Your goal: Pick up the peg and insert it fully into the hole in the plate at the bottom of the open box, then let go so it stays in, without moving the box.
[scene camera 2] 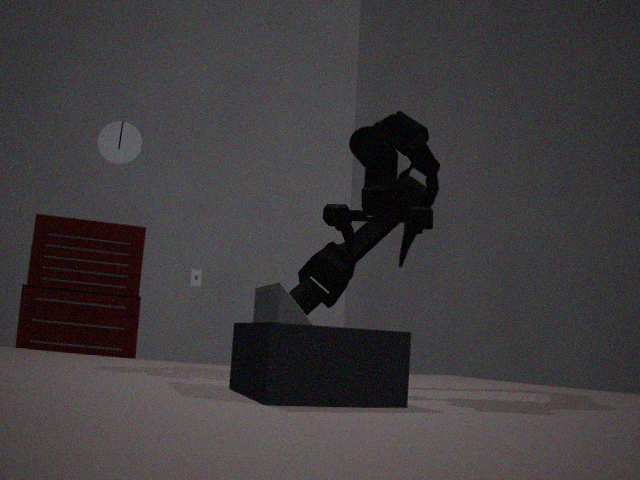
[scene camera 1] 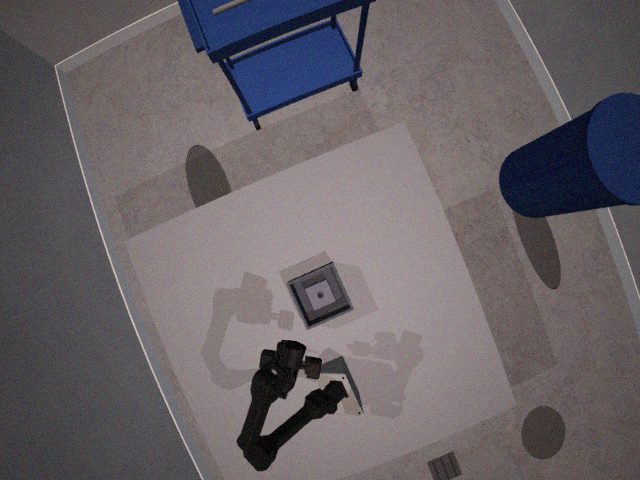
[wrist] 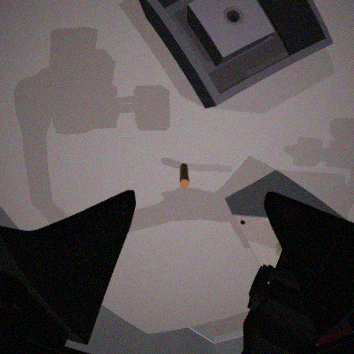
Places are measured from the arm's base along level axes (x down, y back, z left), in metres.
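Pixels of known places: gripper, between the fingertips: [scene camera 2: 375, 265] [wrist: 201, 198]; arm's base, origin of its link: [scene camera 2: 291, 309] [scene camera 1: 339, 388].
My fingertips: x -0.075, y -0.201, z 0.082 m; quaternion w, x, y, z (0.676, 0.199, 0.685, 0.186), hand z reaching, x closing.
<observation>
Ahead of a thing's pixels: the offset from my fingertips to its top centre. Level surfaces: height alone.
The peg @(dy +0.038, dx +0.133, dz +0.032 m) [wrist: 184, 172], dark with an orange end, appears to stand upright on the table in the wrist view; its thin shadow lies around it. It does not show in the scene views. My gripper [scene camera 1: 290, 356] [scene camera 2: 376, 260] [wrist: 201, 198] is open and empty, fingers pointing down, above the table. In the wrist view the peg shows between the fingertips, a little left of midway and slightly higher up. The open box @(dy -0.131, dx +0.115, dz -0.148 m) [scene camera 1: 330, 314] [scene camera 2: 320, 366] [wrist: 272, 72] is dark grey, beyond the peg. Its light plate @(dy -0.131, dx +0.152, dz -0.148 m) [scene camera 1: 328, 298] [wrist: 240, 37] has a round dark hole [scene camera 1: 320, 295] [wrist: 233, 16]. Scene camera 2 shows the box's outer walls.
The grey and white wedge-shaped mount [scene camera 1: 352, 398] [scene camera 2: 281, 305] [wrist: 257, 235] stands at the arm's base, right of the peg in the wrist view. A blue cart [scene camera 1: 294, 72] and a blue cylinder [scene camera 1: 553, 165] are off the table. Arm shadows fall across the table top @(dx +0.214 m) [scene camera 1: 372, 180].
</observation>
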